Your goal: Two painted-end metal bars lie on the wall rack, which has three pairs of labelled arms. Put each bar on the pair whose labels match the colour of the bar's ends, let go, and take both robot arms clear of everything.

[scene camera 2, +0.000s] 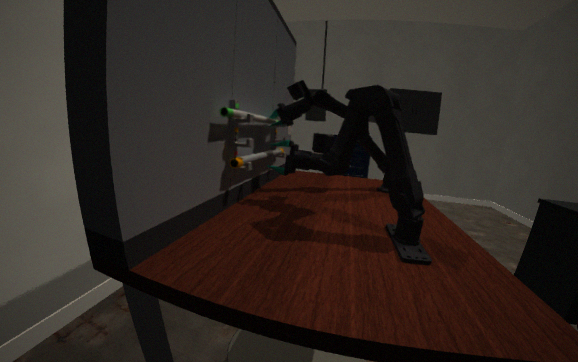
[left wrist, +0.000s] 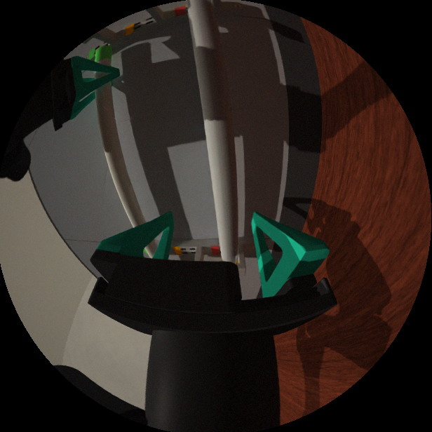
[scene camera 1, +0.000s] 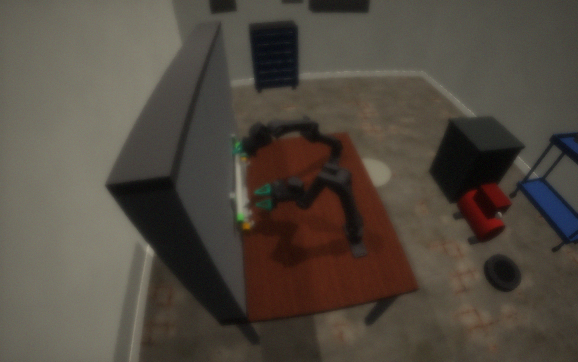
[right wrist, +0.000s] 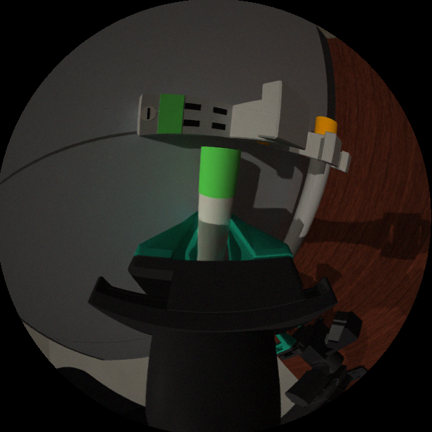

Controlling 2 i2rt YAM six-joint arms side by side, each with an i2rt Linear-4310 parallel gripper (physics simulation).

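Places are measured from the left arm's base along level axes (x ahead, y left, z up), in centimetres.
Where they show: left gripper, between the fingertips: (scene camera 2: pixel 268 155) (scene camera 1: pixel 255 198); right gripper, between the fingertips: (scene camera 1: pixel 234 154); left arm's base, origin of its link: (scene camera 2: pixel 405 242) (scene camera 1: pixel 354 239); right arm's base, origin of its link: (scene camera 2: pixel 387 188) (scene camera 1: pixel 335 155).
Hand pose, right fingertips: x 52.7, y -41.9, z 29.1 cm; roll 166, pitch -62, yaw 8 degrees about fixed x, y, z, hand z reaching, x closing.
Observation:
Each offset is from my right fingertips to the top centre of the thing. Level surfaces: height alone.
The green-ended bar {dx -1.8, dy +18.3, dz +2.7 cm} (scene camera 2: pixel 245 115) (left wrist: pixel 112 150) (right wrist: pixel 218 172) lies along the top, green-labelled pair; its near end is over one arm in scene camera 2, while its far end stops short of the green-labelled arm (right wrist: pixel 245 120) in the right wrist view. My right gripper (scene camera 1: pixel 238 147) (right wrist: pixel 212 217) is shut on this bar near that far end. The orange-ended bar {dx -2.5, dy +11.9, dz -12.0 cm} (scene camera 2: pixel 257 157) (left wrist: pixel 220 160) (right wrist: pixel 307 200) rests on the lowest, red-labelled pair. My left gripper (scene camera 1: pixel 256 198) (scene camera 2: pixel 274 156) (left wrist: pixel 212 217) is open, a little out from its middle, with a gap.
The middle, orange-labelled pair (scene camera 2: pixel 245 142) holds no bar. The grey wall panel (scene camera 1: pixel 205 200) (scene camera 2: pixel 165 125) stands behind the rack along the edge of the brown table {dz -29.1 cm} (scene camera 1: pixel 320 280) (scene camera 2: pixel 325 280). The left arm's elbow reaches back over the table.

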